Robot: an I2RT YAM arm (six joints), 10 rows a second.
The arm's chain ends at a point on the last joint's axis. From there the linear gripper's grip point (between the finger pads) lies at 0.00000 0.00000 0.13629 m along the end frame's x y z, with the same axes.
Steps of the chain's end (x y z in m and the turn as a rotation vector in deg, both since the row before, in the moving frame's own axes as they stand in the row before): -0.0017 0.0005 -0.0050 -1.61 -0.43 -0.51; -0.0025 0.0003 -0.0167 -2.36 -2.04 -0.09; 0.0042 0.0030 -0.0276 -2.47 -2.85 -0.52; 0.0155 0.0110 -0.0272 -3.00 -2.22 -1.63; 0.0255 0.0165 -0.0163 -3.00 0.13 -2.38; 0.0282 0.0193 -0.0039 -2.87 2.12 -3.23; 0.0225 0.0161 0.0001 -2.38 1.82 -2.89; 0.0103 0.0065 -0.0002 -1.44 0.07 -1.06
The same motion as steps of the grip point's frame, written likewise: -0.0027 0.0043 -0.0051 -1.61 -0.43 -0.51; -0.0073 0.0059 -0.0169 -2.36 -2.04 -0.09; -0.0025 0.0089 -0.0279 -2.47 -2.85 -0.52; 0.0103 0.0182 -0.0275 -3.00 -2.22 -1.63; 0.0260 0.0236 -0.0165 -3.00 0.13 -2.38; 0.0334 0.0260 -0.0042 -2.87 2.12 -3.23; 0.0270 0.0216 -0.0001 -2.38 1.82 -2.89; 0.0105 0.0099 -0.0002 -1.44 0.07 -1.06
